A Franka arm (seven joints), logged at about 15 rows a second.
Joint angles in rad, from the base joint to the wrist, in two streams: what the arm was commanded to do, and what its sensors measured. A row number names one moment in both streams.
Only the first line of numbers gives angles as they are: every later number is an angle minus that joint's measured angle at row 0.
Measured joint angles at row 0:
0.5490 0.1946 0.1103 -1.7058 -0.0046 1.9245 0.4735
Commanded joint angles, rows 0 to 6:
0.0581 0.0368 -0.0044 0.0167 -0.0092 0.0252 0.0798
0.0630 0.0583 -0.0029 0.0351 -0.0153 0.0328 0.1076
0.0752 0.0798 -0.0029 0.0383 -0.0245 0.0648 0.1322
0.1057 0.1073 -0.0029 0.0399 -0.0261 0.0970 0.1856
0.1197 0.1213 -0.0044 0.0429 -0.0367 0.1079 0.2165
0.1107 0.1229 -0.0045 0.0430 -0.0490 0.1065 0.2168
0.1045 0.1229 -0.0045 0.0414 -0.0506 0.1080 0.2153
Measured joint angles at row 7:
0.1175 0.1076 -0.0011 0.0080 -0.0311 0.1109 0.1982
